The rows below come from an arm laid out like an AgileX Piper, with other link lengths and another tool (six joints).
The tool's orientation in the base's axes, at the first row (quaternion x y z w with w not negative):
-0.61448, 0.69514, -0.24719, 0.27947
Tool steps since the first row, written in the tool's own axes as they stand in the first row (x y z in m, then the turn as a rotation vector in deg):
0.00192, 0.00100, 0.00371, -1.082, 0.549, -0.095
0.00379, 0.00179, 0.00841, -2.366, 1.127, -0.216
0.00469, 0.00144, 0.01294, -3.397, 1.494, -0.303
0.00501, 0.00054, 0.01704, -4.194, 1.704, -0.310
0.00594, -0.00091, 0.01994, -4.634, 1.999, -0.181
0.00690, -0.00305, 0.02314, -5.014, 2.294, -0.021
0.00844, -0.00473, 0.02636, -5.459, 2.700, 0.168
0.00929, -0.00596, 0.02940, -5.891, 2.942, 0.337
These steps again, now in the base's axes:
0.00168, -0.00178, -0.00353, -0.363, 1.141, -0.217
0.00420, -0.00354, -0.00762, -0.747, 2.486, -0.418
0.00751, -0.00448, -0.01072, -0.979, 3.555, -0.520
0.01097, -0.00491, -0.01309, -1.063, 4.371, -0.592
0.01393, -0.00601, -0.01427, -1.146, 4.844, -0.850
0.01759, -0.00723, -0.01519, -1.213, 5.257, -1.136
0.02089, -0.00896, -0.01649, -1.333, 5.749, -1.514
0.02380, -0.00996, -0.01791, -1.351, 6.207, -1.765

